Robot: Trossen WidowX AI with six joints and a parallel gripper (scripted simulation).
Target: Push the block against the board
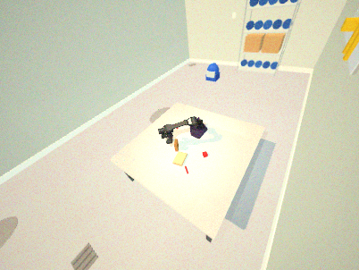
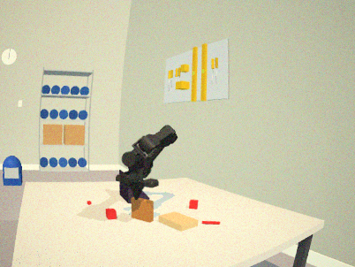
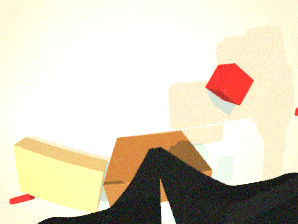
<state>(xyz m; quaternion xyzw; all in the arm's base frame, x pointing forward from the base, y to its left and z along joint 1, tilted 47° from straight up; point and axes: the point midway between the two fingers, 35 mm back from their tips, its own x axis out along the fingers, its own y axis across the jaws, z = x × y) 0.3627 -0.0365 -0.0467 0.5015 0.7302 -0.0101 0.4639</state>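
Now: gripper tip 30 mm past the square block, 30 mm to the right of it and 60 mm above it. The rest, counted from my gripper tip: thin red strip (110 mm ahead, 310 mm to the left, 100 mm below); board (60 mm ahead, 170 mm to the left, 90 mm below); tiny red piece (270 mm behind, 200 mm to the right, 100 mm below).
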